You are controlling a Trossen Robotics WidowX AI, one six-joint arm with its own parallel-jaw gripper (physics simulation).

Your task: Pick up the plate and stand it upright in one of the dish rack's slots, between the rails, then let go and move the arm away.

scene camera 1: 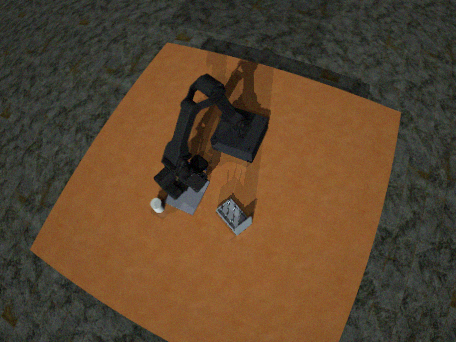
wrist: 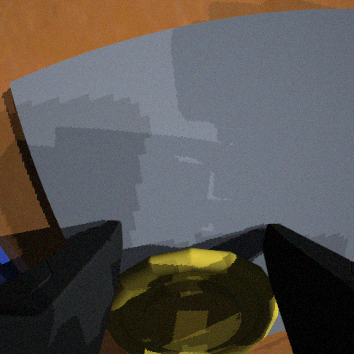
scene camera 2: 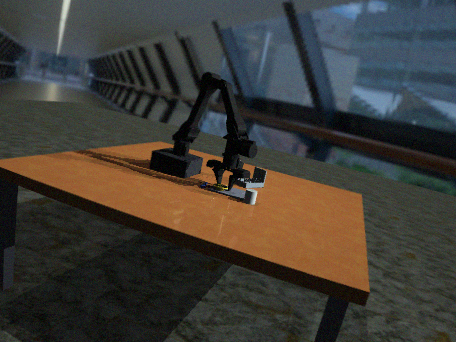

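The yellow round plate (scene camera 2: 220,187) (wrist: 192,300) lies at the near edge of a flat grey board, low over the table, roughly level. The arm hides it in scene camera 1. My gripper (scene camera 2: 224,187) (wrist: 194,235) points down and is shut on the plate, one dark finger against each side of its rim. The light grey dish rack (scene camera 1: 244,226) (scene camera 2: 259,178) stands on the table apart from the gripper, with thin upright rails and a taller panel at one end. Its slots show in scene camera 1 and hold no plate.
The grey board (scene camera 1: 190,204) (wrist: 280,100) lies flat under the gripper. A white cup (scene camera 1: 157,205) (scene camera 2: 251,197) stands close beside the board. A blue object (scene camera 2: 203,185) (wrist: 4,256) lies near the plate, on the arm base's side. The black arm base (scene camera 1: 239,137) (scene camera 2: 175,163) stands behind.
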